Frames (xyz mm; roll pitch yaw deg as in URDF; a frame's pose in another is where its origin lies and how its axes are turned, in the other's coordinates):
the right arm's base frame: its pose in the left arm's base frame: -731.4 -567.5 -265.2 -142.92 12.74 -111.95
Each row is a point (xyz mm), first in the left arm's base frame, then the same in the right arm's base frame.
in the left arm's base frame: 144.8 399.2 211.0
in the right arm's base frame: -1299.0 -477.4 116.9
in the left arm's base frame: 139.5 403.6 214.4
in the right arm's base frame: -1301.8 -473.8 110.7
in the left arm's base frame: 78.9 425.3 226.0
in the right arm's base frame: -1301.9 -429.7 62.5
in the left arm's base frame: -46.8 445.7 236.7
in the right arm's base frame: -1276.9 -340.6 -25.7
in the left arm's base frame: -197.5 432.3 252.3
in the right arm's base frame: -1213.3 -251.4 -131.2
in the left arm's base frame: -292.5 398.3 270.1
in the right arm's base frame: -1151.8 -210.6 -202.3
